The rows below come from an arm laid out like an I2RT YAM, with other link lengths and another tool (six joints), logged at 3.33 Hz.
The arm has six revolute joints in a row. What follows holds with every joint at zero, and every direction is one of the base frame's. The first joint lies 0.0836 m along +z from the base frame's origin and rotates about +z. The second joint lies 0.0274 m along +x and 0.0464 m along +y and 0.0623 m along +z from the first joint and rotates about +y. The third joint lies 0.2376 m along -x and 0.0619 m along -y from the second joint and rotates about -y. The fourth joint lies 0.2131 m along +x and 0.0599 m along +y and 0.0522 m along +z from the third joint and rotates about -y. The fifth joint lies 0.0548 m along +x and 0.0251 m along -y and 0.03 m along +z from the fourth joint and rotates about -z. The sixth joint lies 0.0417 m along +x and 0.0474 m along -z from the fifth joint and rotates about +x. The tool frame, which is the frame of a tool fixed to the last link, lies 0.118 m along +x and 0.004 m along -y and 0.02 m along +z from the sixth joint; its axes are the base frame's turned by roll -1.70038, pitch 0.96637 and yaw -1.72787 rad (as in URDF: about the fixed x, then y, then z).
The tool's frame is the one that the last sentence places.
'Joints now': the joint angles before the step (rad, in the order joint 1, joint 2, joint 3, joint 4, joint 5, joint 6). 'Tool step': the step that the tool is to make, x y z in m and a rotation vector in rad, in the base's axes. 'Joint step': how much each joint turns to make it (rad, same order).
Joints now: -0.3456 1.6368 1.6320 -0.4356 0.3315 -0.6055
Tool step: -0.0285 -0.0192 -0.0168 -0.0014 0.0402 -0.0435
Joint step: -0.0732 -0.0771 -0.1305 0.0258 -0.0195 -0.0292
